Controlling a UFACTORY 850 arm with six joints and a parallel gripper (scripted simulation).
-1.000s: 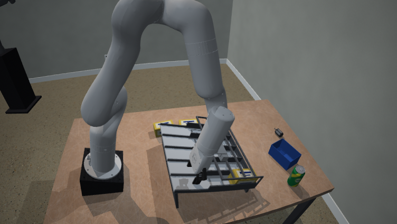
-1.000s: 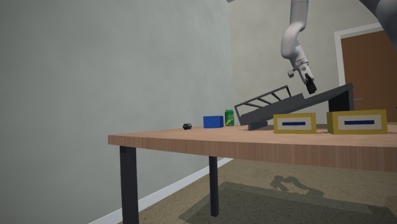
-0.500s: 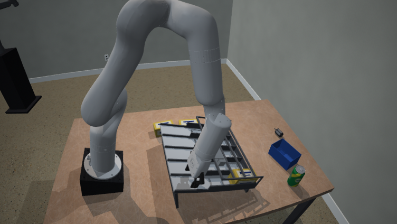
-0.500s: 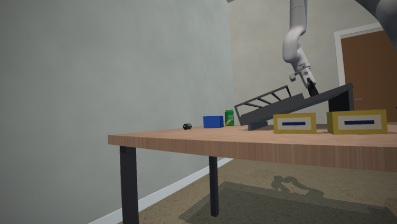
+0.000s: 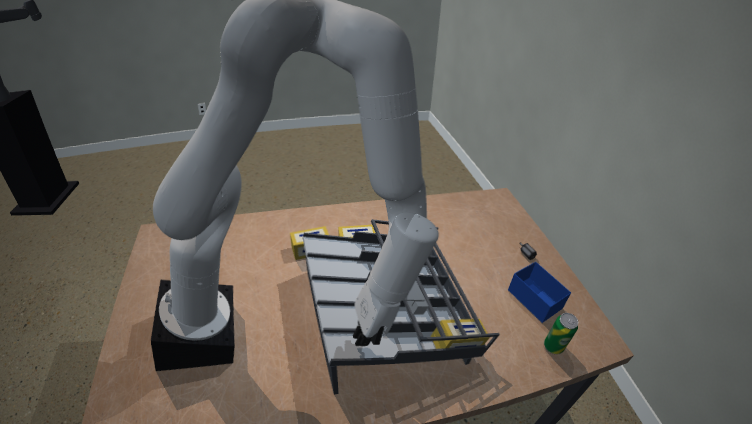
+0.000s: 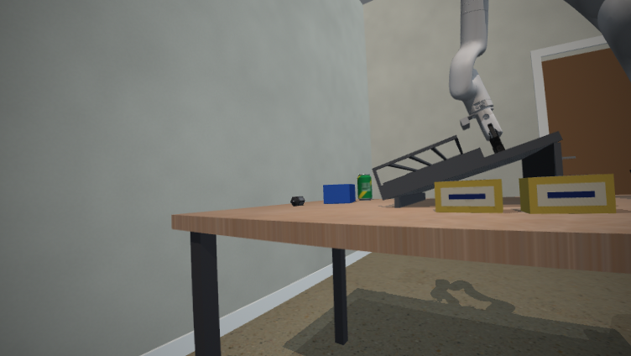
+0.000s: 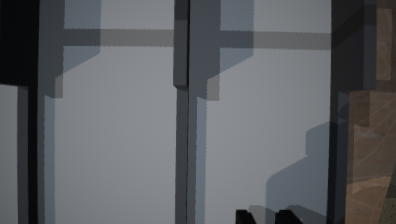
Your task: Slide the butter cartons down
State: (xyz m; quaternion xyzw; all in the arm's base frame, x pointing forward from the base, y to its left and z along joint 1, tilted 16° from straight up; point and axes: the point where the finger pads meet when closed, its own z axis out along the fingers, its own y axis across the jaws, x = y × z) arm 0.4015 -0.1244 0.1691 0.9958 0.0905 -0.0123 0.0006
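The dark divider is 20 mm behind my hand, 40 mm to the left of it and 40 mm below it. Round my hand: small black object (600 mm ahead, 420 mm to the left, 150 mm below).
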